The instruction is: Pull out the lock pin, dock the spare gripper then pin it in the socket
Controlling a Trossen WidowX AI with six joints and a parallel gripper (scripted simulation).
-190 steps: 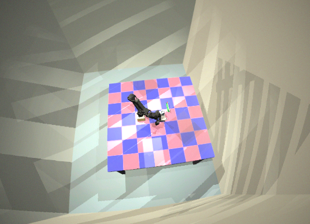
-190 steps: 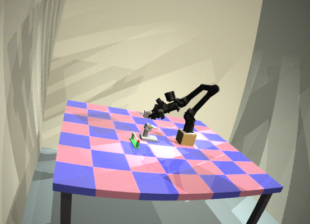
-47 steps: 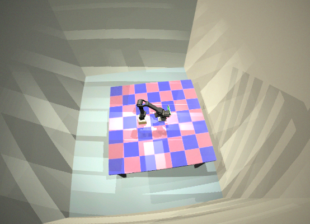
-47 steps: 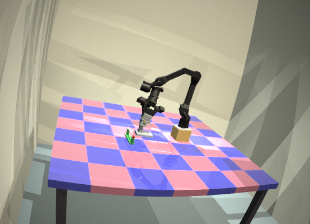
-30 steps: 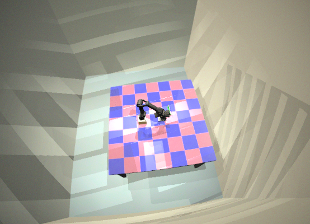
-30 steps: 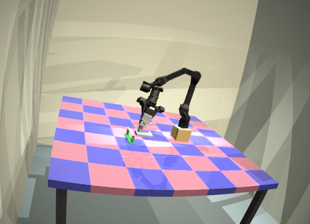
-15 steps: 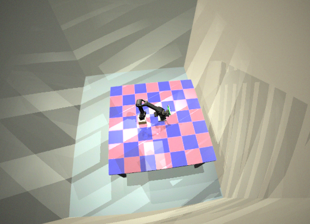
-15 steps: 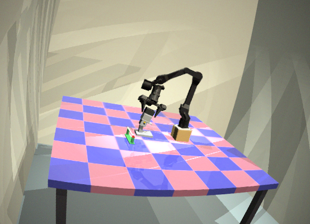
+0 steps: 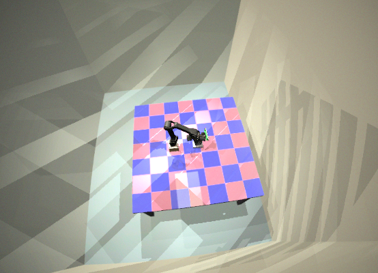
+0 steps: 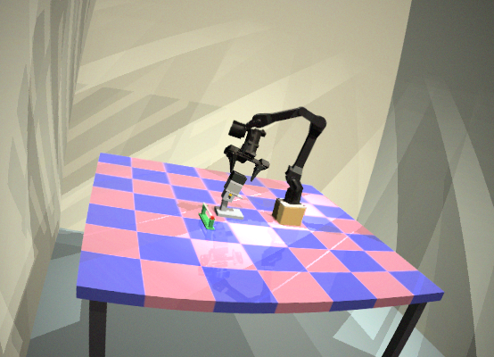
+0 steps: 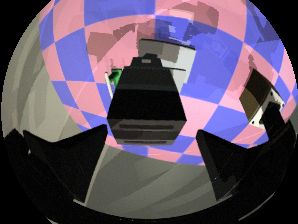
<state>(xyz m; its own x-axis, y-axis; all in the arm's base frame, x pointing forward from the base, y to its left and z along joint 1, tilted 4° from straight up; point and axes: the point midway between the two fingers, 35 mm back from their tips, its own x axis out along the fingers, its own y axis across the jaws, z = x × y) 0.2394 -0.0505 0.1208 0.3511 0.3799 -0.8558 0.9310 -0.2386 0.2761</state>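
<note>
The spare gripper lies 40 mm below my gripper tip, 20 mm ahead of it and 10 mm to the right of it. From my gripper tip the other things lie so: grey mount (120 mm below, 20 mm ahead, 10 mm to the right); then green bar-shaped piece (150 mm ahead, 140 mm below, 70 mm to the left).
</note>
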